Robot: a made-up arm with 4 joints.
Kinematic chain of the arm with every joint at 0, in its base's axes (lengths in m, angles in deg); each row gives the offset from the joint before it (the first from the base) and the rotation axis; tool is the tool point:
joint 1: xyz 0 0 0.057 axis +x
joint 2: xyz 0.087 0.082 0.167 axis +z
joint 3: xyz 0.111 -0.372 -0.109 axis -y
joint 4: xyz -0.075 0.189 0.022 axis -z
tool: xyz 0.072 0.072 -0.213
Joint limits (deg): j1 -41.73..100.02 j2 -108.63..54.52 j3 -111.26..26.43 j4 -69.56..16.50
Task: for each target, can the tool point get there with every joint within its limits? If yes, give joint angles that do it. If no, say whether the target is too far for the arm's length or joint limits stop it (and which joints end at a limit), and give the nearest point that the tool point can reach.
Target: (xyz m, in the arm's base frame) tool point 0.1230 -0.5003 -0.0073
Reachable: no: joint limits stop it (at a limit: joint 3, joint 4) | nearest point 0.1207 -0.2347 0.0268 | short by 0.268 m
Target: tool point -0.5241 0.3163 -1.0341
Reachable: no: too far | nearest point -0.0472 0.0462 -0.1023 | short by 1.081 m
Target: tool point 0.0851 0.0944 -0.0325
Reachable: yes | joints 52.84 -30.51 -3.69 -31.68
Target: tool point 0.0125 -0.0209 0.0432
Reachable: yes | joints -13.12 10.22 -41.58 -59.49
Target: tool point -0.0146 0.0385 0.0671
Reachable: yes | joints 56.24 -30.04 -57.40 -13.63
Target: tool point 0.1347 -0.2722 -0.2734
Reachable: no: joint limits stop it (at a limit: joint 3, joint 4) | nearest point 0.1137 -0.1249 -0.0946 | short by 0.233 m
